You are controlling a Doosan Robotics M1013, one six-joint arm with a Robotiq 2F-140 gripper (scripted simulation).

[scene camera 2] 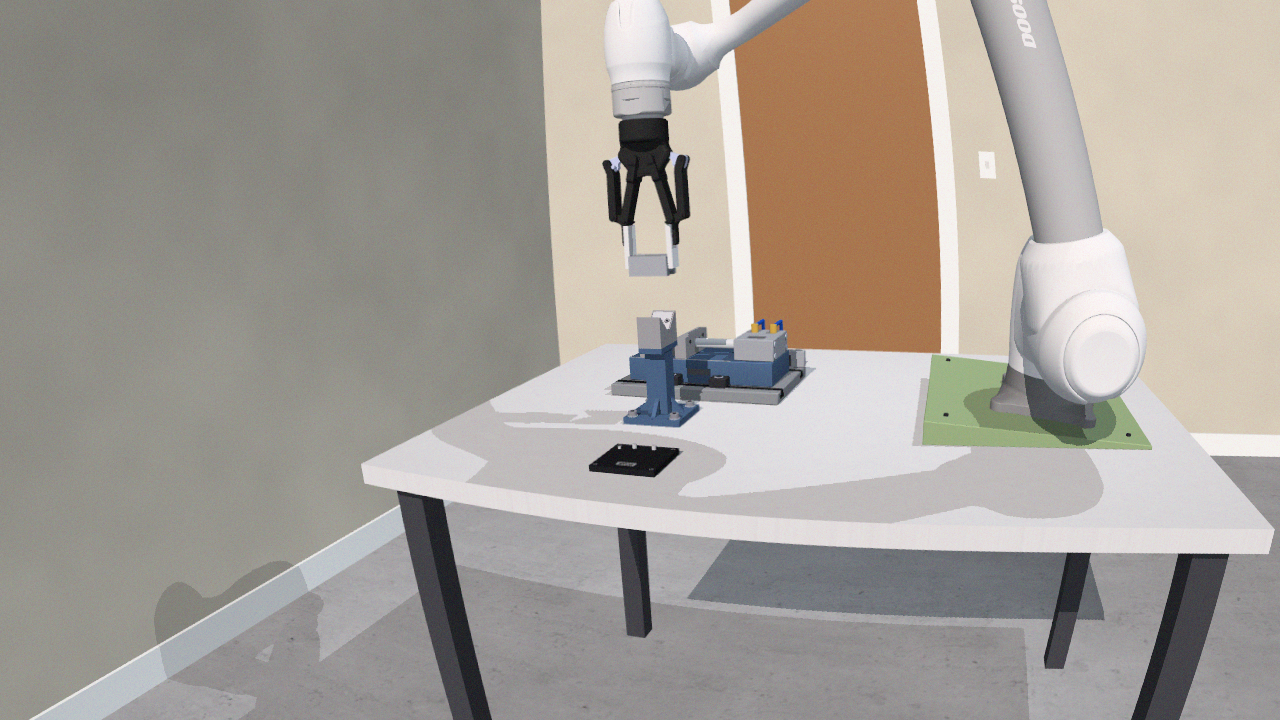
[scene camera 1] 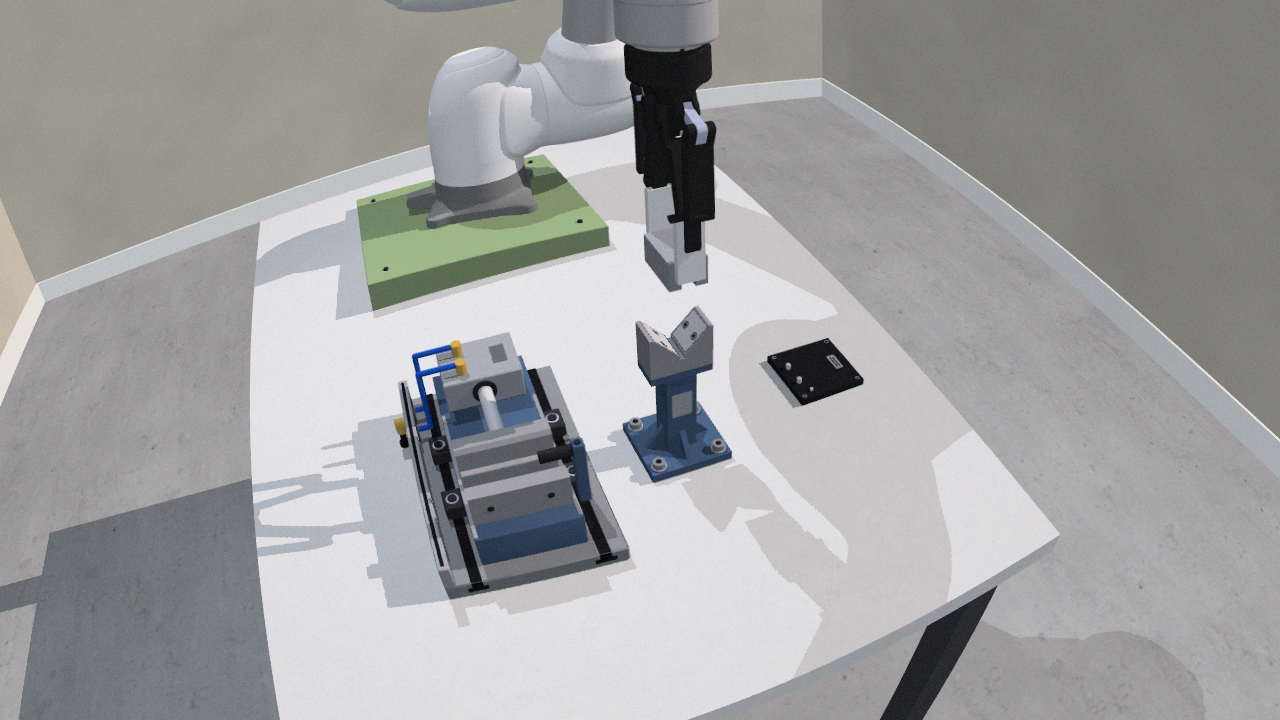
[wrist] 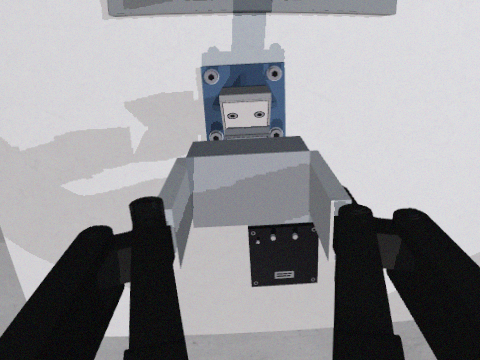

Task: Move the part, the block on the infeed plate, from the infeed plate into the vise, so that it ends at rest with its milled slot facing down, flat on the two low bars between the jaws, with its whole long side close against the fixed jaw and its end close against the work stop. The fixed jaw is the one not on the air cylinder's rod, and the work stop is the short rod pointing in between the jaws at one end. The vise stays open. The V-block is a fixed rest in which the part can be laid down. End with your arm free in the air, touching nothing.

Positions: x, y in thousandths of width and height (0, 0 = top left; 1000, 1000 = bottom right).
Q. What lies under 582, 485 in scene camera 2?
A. An air cylinder.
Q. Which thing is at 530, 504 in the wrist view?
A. A part.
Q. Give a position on a part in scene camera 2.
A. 500, 369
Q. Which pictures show the part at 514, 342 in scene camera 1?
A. Scene camera 2, scene camera 1 and the wrist view: all of them.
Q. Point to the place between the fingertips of the gripper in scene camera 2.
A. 510, 372
